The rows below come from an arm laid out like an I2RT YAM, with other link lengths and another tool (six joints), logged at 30 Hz.
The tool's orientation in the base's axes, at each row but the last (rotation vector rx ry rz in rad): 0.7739 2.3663 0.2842; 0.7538 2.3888 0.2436; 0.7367 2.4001 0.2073; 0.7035 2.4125 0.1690; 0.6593 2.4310 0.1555; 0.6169 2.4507 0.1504; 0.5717 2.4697 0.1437; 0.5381 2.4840 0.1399
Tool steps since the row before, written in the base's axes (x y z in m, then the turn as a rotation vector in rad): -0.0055 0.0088 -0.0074 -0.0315 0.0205 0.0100; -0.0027 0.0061 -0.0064 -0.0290 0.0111 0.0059; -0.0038 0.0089 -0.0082 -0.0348 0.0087 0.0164; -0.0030 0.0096 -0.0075 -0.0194 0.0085 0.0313; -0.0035 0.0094 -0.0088 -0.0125 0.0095 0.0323; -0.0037 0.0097 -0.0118 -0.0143 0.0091 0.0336; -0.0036 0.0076 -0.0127 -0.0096 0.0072 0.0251; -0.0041 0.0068 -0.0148 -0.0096 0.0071 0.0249
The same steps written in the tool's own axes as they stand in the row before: 0.0124 0.0018 0.0024 0.0271 0.0058 -0.0273; 0.0085 0.0016 0.0034 0.0222 -0.0022 -0.0224; 0.0116 0.0031 0.0040 0.0193 -0.0035 -0.0342; 0.0110 0.0047 0.0038 0.0010 0.0073 -0.0371; 0.0117 0.0044 0.0046 -0.0038 0.0114 -0.0339; 0.0134 0.0042 0.0071 -0.0034 0.0106 -0.0359; 0.0126 0.0026 0.0081 -0.0031 0.0087 -0.0262; 0.0136 0.0016 0.0097 -0.0031 0.0086 -0.0261
